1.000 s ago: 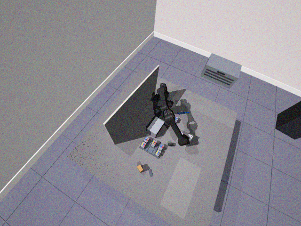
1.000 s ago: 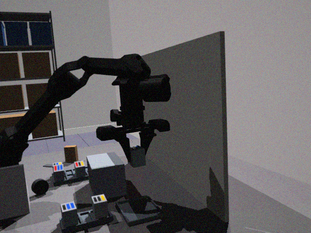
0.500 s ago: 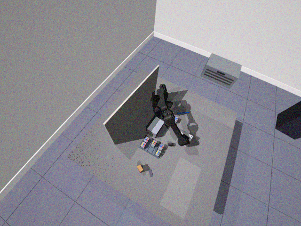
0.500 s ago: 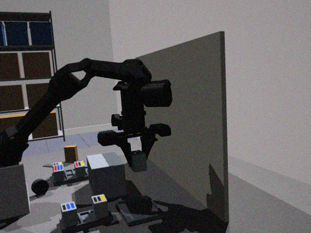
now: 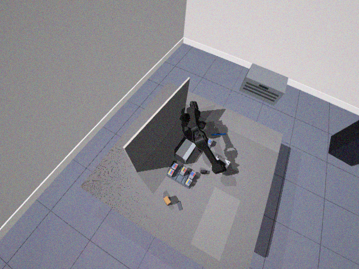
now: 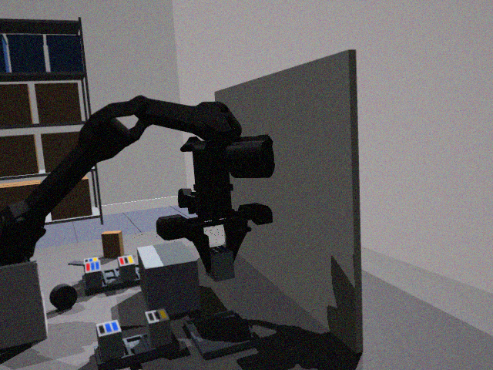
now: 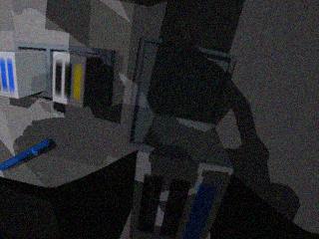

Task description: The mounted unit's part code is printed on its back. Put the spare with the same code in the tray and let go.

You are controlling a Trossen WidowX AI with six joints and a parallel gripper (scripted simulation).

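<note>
The shallow tray lies 10 mm behind my gripper tip and 110 mm below it. From my gripper tip the other things lie so: mounted unit: 60 mm behind, 210 mm to the left, 60 mm below; then tall grey-green panel: 170 mm ahead, 200 mm to the left, 110 mm above; then blue pen: 210 mm behind, 140 mm to the right, 110 mm below.
</note>
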